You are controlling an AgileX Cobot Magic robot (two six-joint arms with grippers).
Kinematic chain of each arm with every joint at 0, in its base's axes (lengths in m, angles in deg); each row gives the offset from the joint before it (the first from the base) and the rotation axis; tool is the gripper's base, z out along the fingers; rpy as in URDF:
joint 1: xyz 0 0 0.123 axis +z
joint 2: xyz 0 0 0 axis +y
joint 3: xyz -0.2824 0 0.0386 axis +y
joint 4: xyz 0.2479 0 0.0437 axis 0.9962 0 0.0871
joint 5: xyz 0 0 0 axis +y
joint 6: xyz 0.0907 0 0.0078 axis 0.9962 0 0.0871
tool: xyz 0 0 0 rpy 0 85 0
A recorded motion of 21 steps. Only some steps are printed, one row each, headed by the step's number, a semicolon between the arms.
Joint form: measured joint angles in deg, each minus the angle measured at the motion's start. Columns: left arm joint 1, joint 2, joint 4, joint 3, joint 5, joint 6; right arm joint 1, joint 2, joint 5, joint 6, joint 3, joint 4.
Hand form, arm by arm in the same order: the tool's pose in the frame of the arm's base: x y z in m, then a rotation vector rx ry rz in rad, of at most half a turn. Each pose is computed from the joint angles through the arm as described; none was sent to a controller.
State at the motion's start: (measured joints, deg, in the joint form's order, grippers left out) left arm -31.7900 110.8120 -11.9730 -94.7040 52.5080 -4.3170; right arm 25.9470 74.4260 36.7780 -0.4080 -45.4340 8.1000
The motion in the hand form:
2: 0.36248 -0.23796 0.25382 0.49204 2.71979 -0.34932; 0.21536 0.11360 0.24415 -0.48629 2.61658 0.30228
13: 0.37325 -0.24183 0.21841 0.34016 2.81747 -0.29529; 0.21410 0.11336 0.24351 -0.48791 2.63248 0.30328
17: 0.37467 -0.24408 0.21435 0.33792 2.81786 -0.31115; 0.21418 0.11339 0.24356 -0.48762 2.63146 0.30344
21: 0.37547 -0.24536 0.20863 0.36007 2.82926 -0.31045; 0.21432 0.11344 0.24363 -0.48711 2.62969 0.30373
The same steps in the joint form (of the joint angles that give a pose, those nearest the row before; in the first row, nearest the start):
2: -0.35 2.33 5.22 -1.35 1.25 -4.48; 0.00 0.00 0.42 0.00 0.00 0.15
13: -0.43 7.28 7.61 -1.90 1.05 -12.16; 0.00 0.00 1.32 0.00 0.00 0.34
17: -0.46 7.93 6.85 -2.02 0.35 -11.89; 0.00 0.00 1.26 0.00 0.00 0.34
21: -0.46 8.73 6.35 -2.13 0.47 -10.80; 0.00 0.00 1.16 0.00 0.00 0.34

